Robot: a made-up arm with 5 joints.
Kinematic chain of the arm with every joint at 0, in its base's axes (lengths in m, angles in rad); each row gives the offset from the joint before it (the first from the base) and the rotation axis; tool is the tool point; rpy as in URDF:
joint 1: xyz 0 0 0.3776 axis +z
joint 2: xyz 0 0 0 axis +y
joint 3: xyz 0.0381 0 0.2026 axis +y
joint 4: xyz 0.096 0 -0.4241 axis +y
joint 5: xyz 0.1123 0 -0.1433 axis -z
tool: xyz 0 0 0 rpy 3.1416 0 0
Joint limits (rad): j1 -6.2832..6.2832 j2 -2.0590..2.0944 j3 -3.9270..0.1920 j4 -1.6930..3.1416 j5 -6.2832..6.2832
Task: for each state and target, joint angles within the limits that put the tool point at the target. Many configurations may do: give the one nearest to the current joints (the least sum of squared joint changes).
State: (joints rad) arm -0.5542 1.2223 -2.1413 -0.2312 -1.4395
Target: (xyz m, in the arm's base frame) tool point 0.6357 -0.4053 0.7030
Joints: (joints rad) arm -0.5676 0.9357 -2.6298 0.2810 -1.4395
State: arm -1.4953 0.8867 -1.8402 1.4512 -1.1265
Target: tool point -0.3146 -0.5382 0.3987
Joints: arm -2.0998 0.4709 -1.8844 1.7212 -1.1265
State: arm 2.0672 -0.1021 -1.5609 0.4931 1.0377
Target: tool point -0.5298 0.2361 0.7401
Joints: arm 2.7224 -0.2607 -1.3841 0.5741 1.0377
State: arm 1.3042 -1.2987 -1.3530 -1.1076 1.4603
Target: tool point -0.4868 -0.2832 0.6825
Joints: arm 0.5269 -1.7271 -1.6645 -1.1628 1.4603
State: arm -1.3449 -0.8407 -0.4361 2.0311 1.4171
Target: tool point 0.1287 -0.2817 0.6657
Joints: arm -1.1422 -1.1079 -0.9375 1.8276 1.4171
